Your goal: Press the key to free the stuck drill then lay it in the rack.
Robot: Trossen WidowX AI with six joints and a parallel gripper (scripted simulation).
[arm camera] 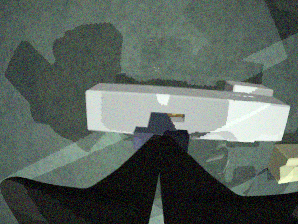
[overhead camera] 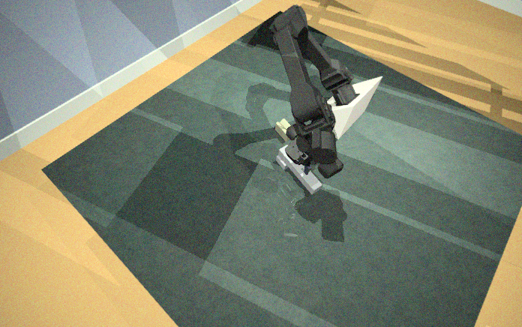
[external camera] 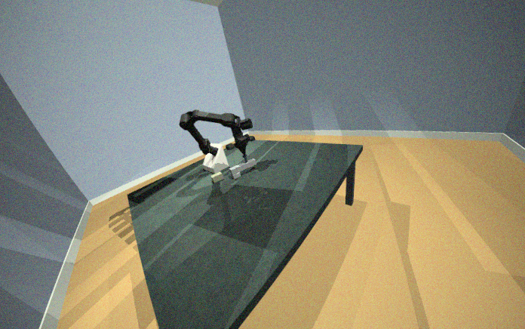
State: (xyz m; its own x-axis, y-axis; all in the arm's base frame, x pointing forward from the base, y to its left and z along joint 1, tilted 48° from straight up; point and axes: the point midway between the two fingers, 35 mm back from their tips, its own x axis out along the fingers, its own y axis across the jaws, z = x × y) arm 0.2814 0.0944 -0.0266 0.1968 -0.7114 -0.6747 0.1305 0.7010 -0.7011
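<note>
My gripper tip is 30 mm above the dark blue key. Also, from my gripper tip: drill (10 mm behind, 50 mm to the right, 70 mm below); then rack (100 mm behind, 190 mm to the right, 100 mm below).
</note>
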